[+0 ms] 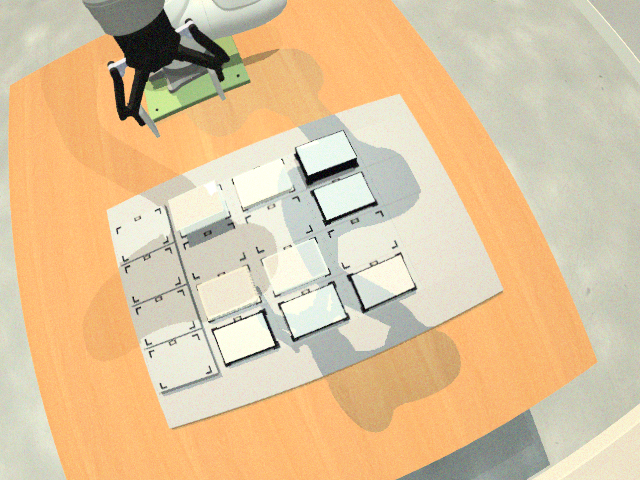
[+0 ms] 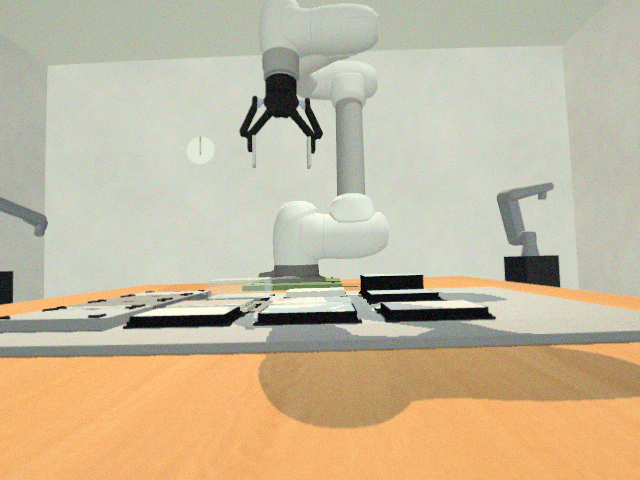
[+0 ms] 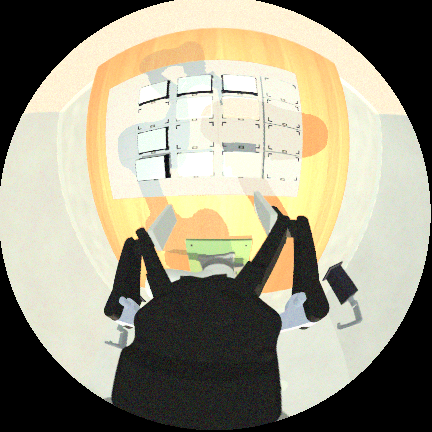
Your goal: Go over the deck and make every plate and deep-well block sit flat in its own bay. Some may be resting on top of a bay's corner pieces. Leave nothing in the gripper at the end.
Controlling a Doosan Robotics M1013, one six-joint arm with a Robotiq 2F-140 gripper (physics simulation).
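Frame: origin at the arm's base, x back, y left, z down, level; metres.
Where they show: gripper, between the fingertips: (image 1: 188,112) (image 2: 282,166) (image 3: 212,206); arm's base, origin of its link: (image 2: 296,280) (image 3: 217,265).
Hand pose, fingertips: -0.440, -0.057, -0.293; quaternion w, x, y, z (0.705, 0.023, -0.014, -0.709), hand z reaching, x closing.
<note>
Each offset is from my fingertips to the top centre of the thing, as dx, dy, dz. Level surfaces: height alone.
My gripper (image 1: 190,116) (image 2: 281,166) (image 3: 212,206) is open, high up near the arm's base, off the deck, with nothing between its fingers. On the grey deck @(dz +0.301) (image 1: 454,268) (image 3: 120,175), a tall clear block @(-0.032, -0.096, +0.259) (image 1: 199,209) (image 2: 237,284) (image 3: 242,164) and a tall black block @(-0.081, +0.228, +0.259) (image 1: 326,155) (image 2: 391,282) (image 3: 151,167) stand in the row nearest the base, with a pale plate @(-0.057, +0.066, +0.287) (image 1: 262,183) (image 3: 195,164) between them. Other pale plates @(-0.268, +0.034, +0.287) (image 1: 295,266) @(-0.244, -0.128, +0.287) (image 1: 228,292) and black-edged plates @(-0.186, +0.212, +0.287) (image 1: 344,197) @(-0.350, -0.144, +0.287) (image 1: 245,338) @(-0.374, +0.018, +0.287) (image 1: 313,311) @(-0.398, +0.181, +0.287) (image 1: 383,282) sit at their bays. Slight tilts cannot be told; several lower edges are hidden.
A raised strip (image 1: 178,356) (image 3: 282,137) with four bays showing corner pieces runs along one side of the deck. The green base plate (image 1: 196,100) (image 2: 310,285) (image 3: 220,245) lies behind it on the wooden table @(dz +0.311) (image 1: 506,356). Grey arms (image 2: 509,219) (image 2: 20,210) stand in the background.
</note>
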